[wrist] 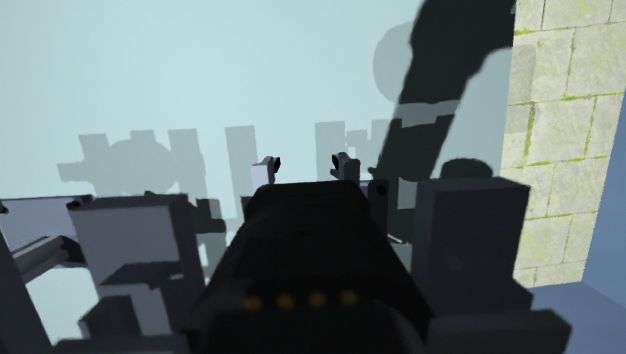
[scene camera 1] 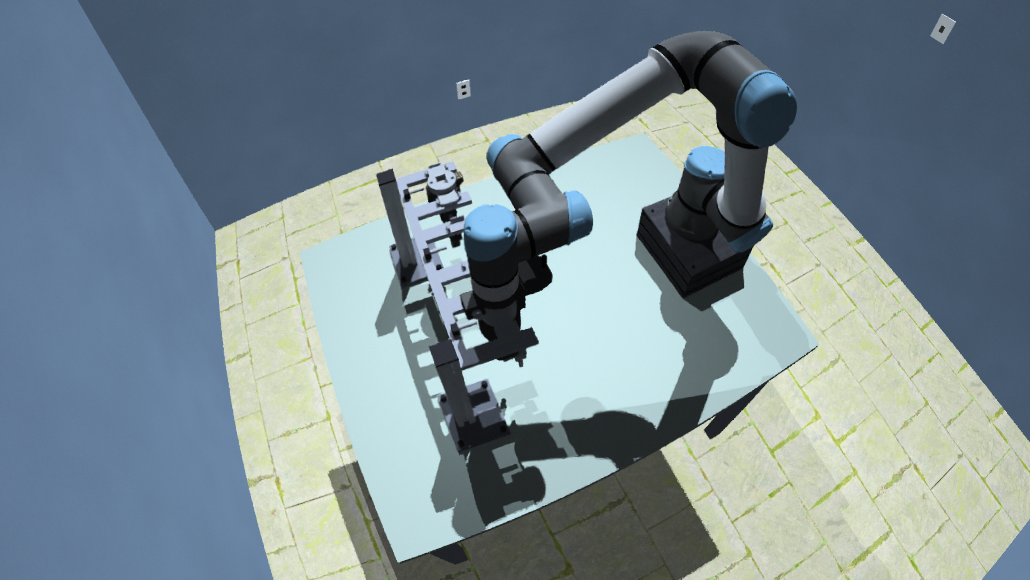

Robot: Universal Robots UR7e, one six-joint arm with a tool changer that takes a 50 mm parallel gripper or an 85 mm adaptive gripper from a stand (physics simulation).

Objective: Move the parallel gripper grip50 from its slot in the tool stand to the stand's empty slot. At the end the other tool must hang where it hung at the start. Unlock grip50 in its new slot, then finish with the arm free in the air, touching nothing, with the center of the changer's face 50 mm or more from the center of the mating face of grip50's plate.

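Places are measured from the arm's base along level axes (x ahead, y left, z up), in millimetres.
Pixels of known places: arm's base, origin of the base link: [scene camera 1: 692,217].
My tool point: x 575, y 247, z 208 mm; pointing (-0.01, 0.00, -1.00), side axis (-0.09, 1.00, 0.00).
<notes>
Ahead of a thing's pixels: the offset from my tool point to its middle. "spot": to the spot under its first point. Level surfaces: height alone.
The parallel gripper grip50 [wrist: 306,163] is on the arm's changer and points down at the near end of the tool stand [scene camera 1: 400,234]. Its two fingers stand apart with nothing between them. In the wrist view a stand block shows on its left [wrist: 127,227] and another on its right [wrist: 472,230], so it is between two stand arms. In the scene view the wrist hides most of it and the near slot. Whether its plate rests on the stand arms, and whether it is locked, cannot be told. The other tool {360 mm right, 28 mm ahead, 109 mm down} [scene camera 1: 441,180] hangs at the stand's far end.
The near stand arm [scene camera 1: 497,350] is right beside the tool. The near post {spot: 72 mm left, 110 mm ahead, 143 mm down} [scene camera 1: 455,392] rises from the table {320 mm down} [scene camera 1: 598,324]. The robot base [scene camera 1: 691,252] stands at the table's right. Arm and stand shadows fall across the table.
</notes>
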